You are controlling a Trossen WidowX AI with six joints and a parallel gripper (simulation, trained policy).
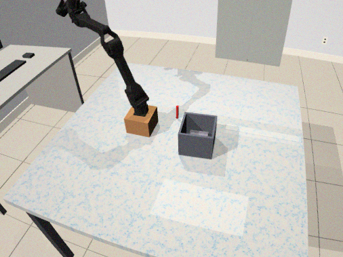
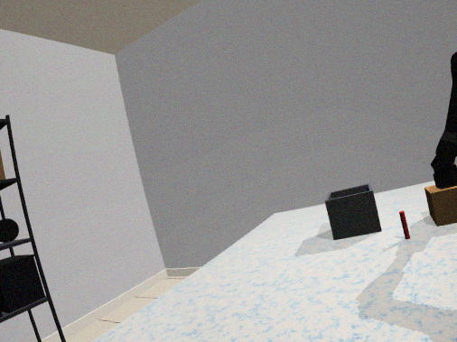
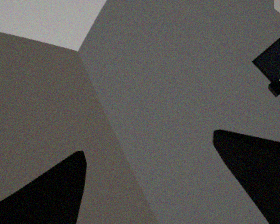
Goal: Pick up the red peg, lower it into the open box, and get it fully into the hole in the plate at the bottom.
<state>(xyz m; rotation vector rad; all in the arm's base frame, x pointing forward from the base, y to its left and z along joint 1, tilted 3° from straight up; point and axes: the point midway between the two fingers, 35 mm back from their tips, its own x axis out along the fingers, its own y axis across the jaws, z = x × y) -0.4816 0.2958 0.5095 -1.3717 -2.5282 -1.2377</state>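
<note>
The red peg lies 670 mm ahead of my gripper tip, 600 mm below it and 190 mm to the right of it. Also, from my gripper tip: plate: 810 mm ahead, 590 mm below, 370 mm to the right.
</note>
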